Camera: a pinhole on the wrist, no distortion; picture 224 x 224 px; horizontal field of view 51.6 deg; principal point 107.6 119.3 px. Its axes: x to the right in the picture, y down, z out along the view. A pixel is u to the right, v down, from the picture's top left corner.
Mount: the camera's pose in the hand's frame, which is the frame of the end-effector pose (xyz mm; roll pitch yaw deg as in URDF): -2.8 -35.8 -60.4 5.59 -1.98 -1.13
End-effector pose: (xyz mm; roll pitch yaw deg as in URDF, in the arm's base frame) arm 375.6 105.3 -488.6 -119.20 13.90 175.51
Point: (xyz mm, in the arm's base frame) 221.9 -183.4 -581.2
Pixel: 217 104
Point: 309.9 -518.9 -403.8
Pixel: 117 7
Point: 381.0 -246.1 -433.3
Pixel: 90 28
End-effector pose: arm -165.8 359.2 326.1 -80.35 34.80 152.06
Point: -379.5 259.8 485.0
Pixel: 140 30
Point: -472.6 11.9 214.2
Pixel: 190 212
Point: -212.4 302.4 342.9
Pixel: 124 188
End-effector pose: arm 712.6 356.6 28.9 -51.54 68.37 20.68
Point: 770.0 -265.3 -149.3
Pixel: behind the camera
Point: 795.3 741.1 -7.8
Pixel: 179 197
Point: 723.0 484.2 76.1
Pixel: 89 209
